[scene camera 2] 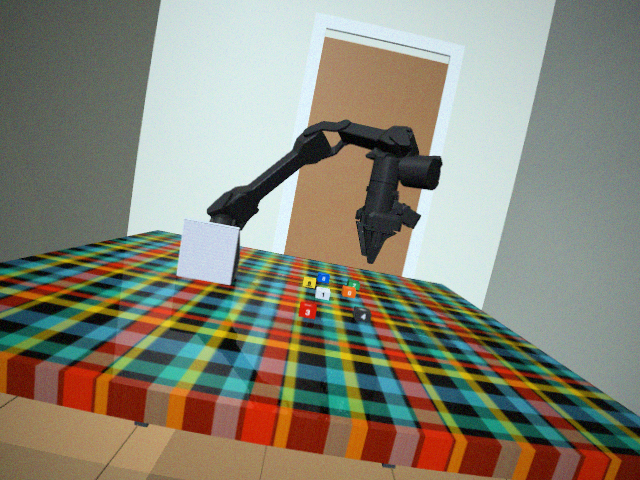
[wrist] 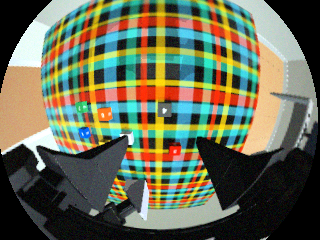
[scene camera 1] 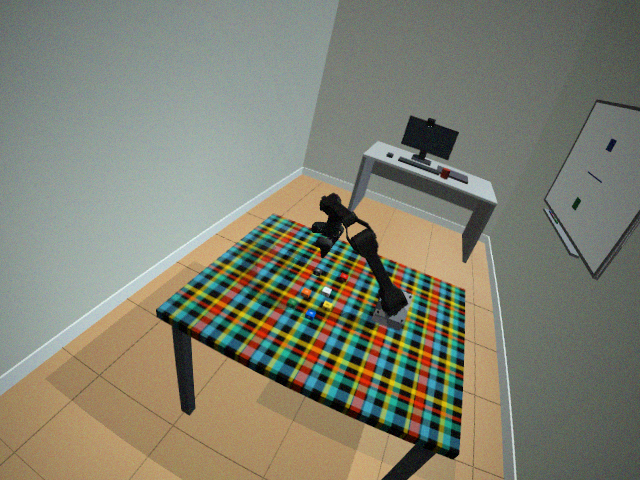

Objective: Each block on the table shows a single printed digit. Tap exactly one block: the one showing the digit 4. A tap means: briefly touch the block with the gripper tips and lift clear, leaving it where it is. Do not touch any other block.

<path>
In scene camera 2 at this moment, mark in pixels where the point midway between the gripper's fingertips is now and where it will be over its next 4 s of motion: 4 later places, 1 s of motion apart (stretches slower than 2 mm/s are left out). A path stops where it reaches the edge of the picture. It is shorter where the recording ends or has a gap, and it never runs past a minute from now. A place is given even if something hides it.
The gripper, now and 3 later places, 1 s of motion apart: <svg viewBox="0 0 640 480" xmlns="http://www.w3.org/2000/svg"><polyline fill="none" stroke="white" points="366,259 361,293 358,306 358,267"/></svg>
</path>
